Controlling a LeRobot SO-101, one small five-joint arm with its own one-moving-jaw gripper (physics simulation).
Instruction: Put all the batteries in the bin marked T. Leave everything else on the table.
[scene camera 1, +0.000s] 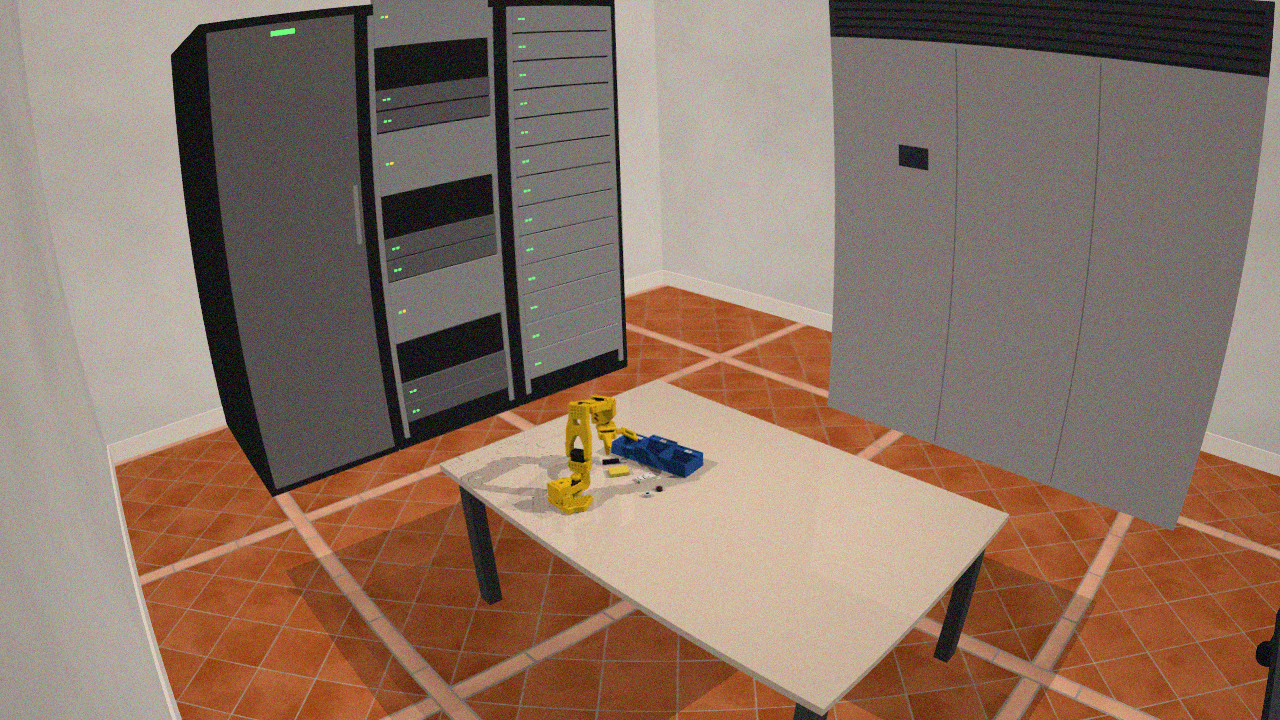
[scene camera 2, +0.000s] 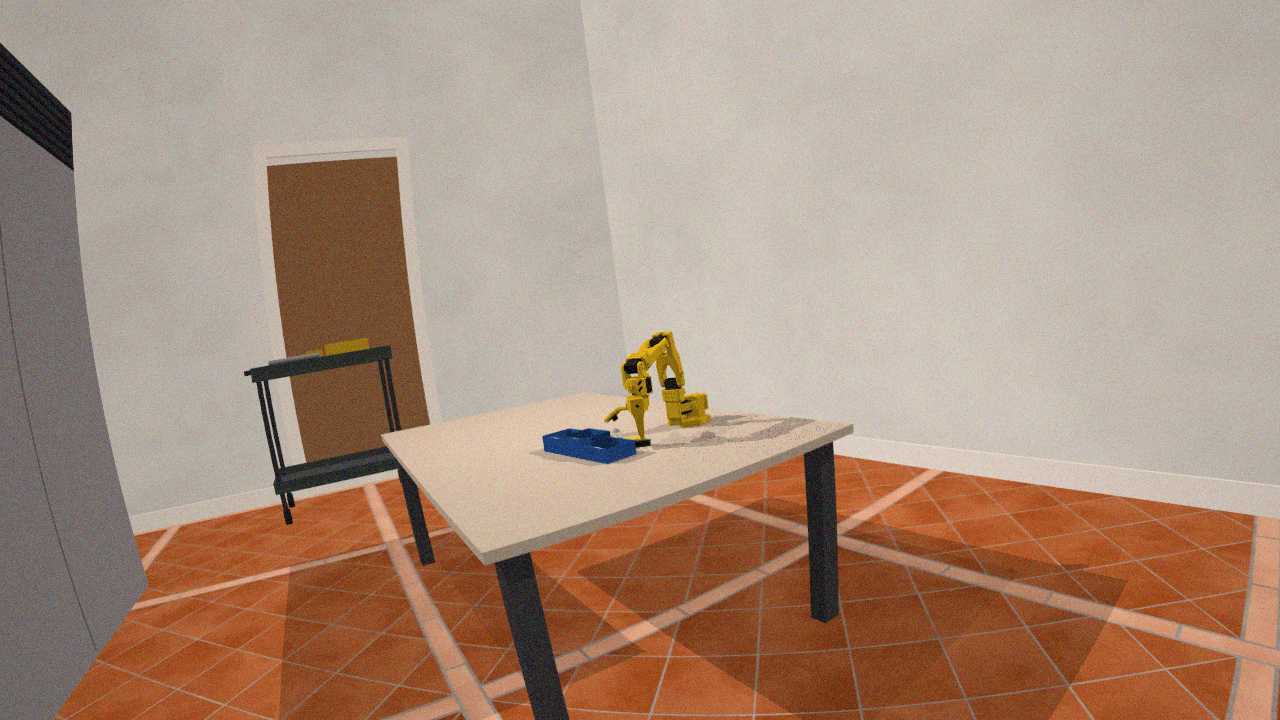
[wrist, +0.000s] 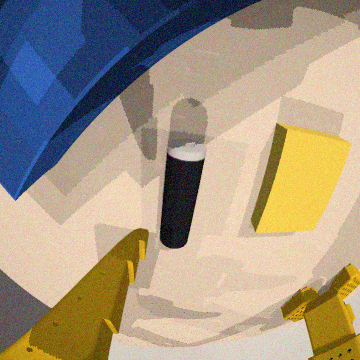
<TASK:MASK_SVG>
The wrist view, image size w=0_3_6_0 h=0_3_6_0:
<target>yellow block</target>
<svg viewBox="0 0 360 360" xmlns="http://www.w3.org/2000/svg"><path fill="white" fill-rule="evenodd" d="M276 122L264 176L250 217L255 232L313 230L335 188L351 143L337 135Z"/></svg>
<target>blue bin row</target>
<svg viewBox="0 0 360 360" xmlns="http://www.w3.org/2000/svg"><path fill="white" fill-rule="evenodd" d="M16 200L41 175L59 161L93 119L143 72L200 31L260 0L0 0L0 184Z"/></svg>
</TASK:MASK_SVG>
